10 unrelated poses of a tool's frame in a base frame.
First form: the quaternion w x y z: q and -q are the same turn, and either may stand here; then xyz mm.
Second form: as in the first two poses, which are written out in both.
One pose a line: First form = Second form
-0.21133 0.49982 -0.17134 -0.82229 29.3 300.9 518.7 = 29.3 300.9 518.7 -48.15 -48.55 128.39
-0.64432 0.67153 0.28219 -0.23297 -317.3 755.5 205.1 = -317.3 755.5 205.1 -94.76 -42.57 -6.14
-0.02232 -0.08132 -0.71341 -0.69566 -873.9 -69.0 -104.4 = -873.9 -69.0 -104.4 -91.80 8.34 -175.07
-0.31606 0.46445 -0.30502 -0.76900 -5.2 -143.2 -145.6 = -5.2 -143.2 -145.6 -63.37 -31.43 115.61
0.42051 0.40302 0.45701 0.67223 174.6 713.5 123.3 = 174.6 713.5 123.3 -46.94 67.85 148.50
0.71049 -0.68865 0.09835 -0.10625 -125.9 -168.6 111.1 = -125.9 -168.6 111.1 -88.08 16.62 -0.93
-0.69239 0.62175 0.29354 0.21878 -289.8 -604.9 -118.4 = -289.8 -604.9 -118.4 -86.85 -7.73 -42.38
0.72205 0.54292 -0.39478 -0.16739 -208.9 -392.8 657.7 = -208.9 -392.8 657.7 81.38 -48.75 16.47
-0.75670 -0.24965 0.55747 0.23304 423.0 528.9 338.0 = 423.0 528.9 338.0 24.93 -73.75 -15.40
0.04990 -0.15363 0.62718 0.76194 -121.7 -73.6 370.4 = -121.7 -73.6 370.4 -80.29 -9.88 164.17
